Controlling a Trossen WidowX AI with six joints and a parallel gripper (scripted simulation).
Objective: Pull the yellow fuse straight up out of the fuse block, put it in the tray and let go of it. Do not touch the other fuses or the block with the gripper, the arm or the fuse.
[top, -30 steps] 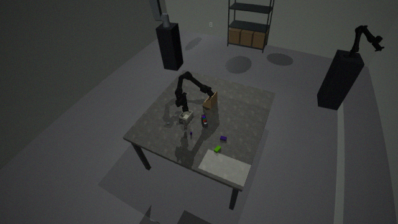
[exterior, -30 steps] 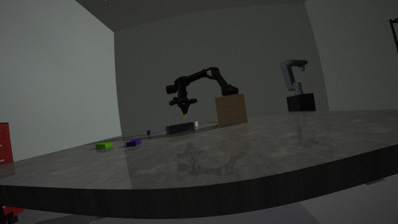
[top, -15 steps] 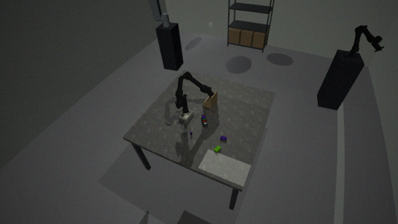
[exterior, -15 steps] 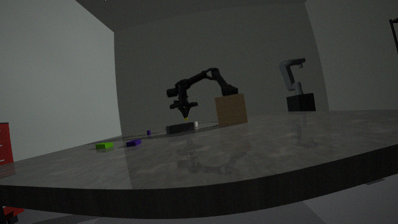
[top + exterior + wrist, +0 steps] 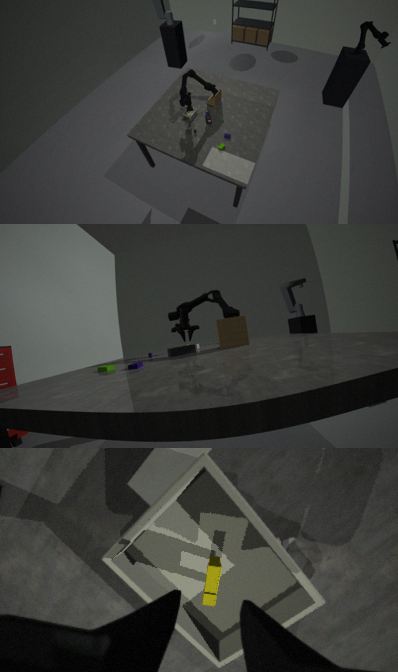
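Now: the yellow fuse 3 cm below my gripper tip. Also, from my gripper tip: tray: 5 cm below.
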